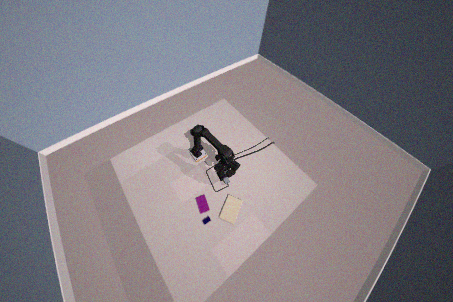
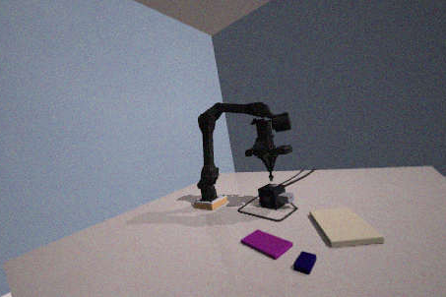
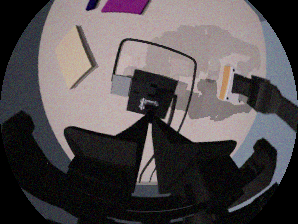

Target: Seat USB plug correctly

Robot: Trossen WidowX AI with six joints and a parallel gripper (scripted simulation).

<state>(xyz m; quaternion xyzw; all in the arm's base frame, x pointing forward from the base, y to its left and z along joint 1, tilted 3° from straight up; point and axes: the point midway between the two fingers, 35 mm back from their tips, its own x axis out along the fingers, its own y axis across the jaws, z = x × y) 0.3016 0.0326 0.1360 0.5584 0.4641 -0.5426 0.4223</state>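
Right now my gripper tip is 20 mm above the USB plug. Round my gripper tip: magenta flat block (50 mm ahead, 290 mm to the right, 130 mm below); then dark blue block (160 mm ahead, 340 mm to the right, 130 mm below); then tan flat slab (230 mm ahead, 160 mm to the right, 130 mm below).
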